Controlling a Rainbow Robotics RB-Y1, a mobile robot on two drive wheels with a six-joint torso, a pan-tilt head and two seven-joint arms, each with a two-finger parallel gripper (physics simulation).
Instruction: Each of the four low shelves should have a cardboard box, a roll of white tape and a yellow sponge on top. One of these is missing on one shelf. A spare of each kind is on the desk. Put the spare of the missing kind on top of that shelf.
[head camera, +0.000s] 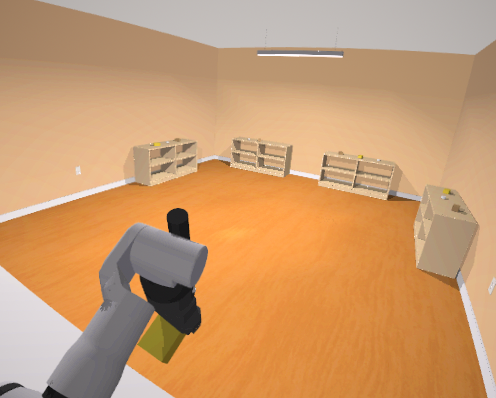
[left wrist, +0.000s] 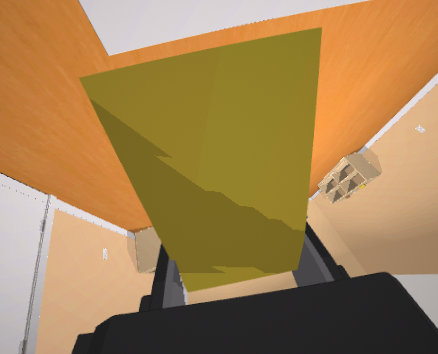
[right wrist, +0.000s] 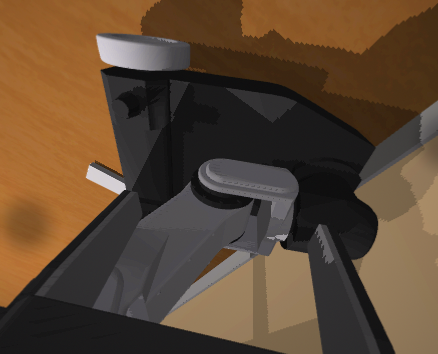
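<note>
My left gripper is shut on a yellow sponge, held in the air past the desk edge. My right gripper is open, with nothing between its fingers. In the head camera, the far-left shelf bears a sponge, tape and box. The back-left shelf bears small tape and a box; no yellow shows on top. The back-right shelf bears all three kinds, as does the right shelf.
The white desk lies at the lower left in the head camera. Orange floor stretches between it and the shelves. In the right wrist view, my dark base and a white wheel show beyond the fingers.
</note>
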